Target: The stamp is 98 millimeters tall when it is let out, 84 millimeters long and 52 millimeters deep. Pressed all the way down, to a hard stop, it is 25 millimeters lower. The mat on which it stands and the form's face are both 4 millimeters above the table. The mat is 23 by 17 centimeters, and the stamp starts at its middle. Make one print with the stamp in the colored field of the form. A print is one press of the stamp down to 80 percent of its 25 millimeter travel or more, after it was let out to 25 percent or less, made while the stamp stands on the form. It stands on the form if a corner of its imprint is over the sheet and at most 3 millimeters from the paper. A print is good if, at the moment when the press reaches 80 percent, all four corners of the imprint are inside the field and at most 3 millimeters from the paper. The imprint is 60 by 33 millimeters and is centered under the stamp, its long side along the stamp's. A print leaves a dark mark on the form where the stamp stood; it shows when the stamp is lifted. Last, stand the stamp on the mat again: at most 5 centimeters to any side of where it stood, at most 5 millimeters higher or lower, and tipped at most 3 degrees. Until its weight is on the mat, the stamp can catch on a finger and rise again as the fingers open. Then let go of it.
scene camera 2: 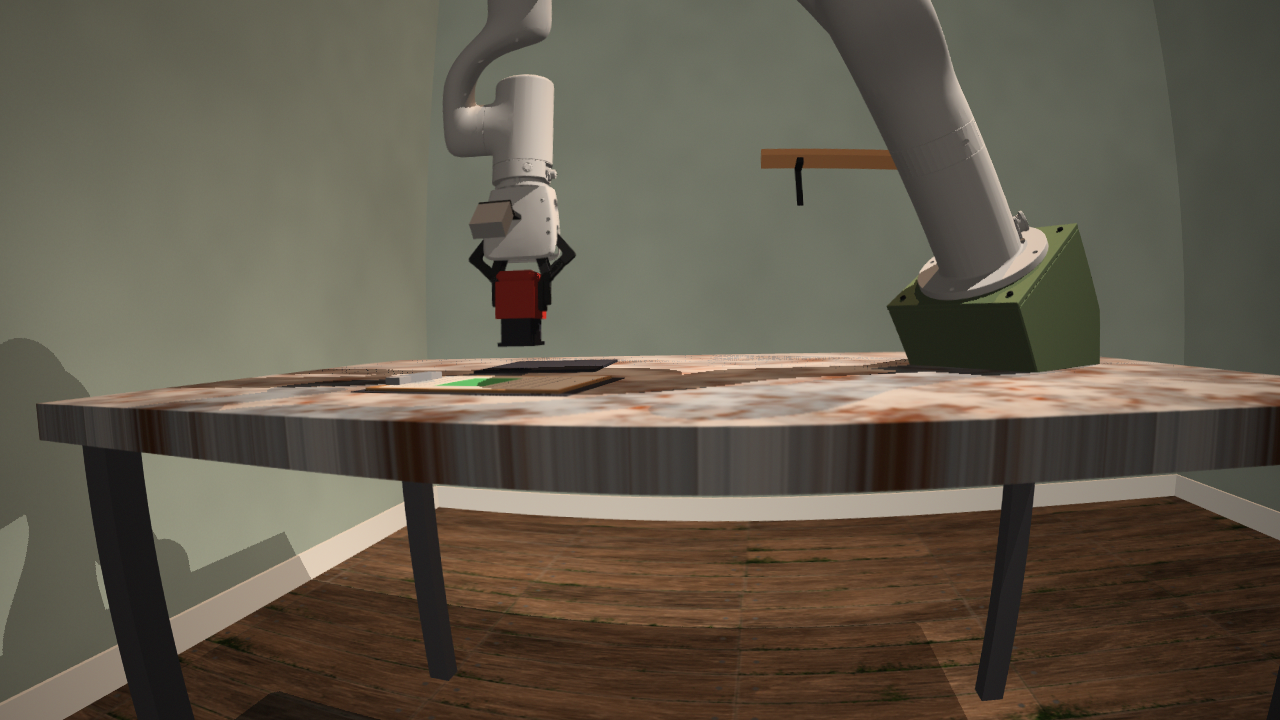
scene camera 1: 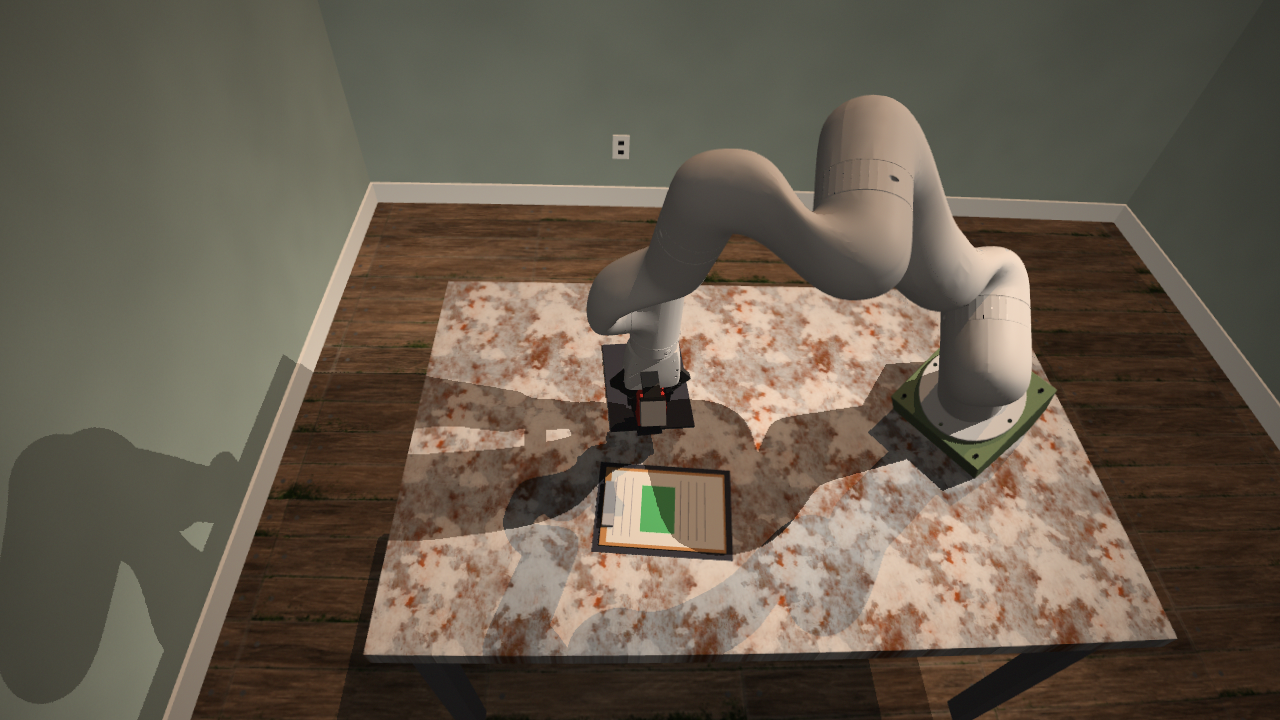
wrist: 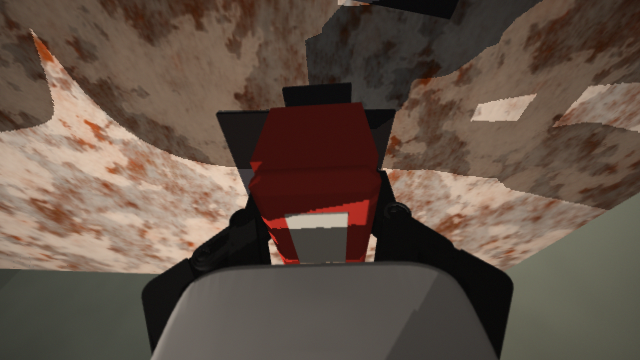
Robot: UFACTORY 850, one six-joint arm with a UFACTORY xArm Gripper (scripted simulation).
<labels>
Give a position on a form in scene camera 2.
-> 432,382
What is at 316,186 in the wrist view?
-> A red stamp.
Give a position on a form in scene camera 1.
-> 665,511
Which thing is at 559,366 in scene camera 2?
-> A dark mat.
</labels>
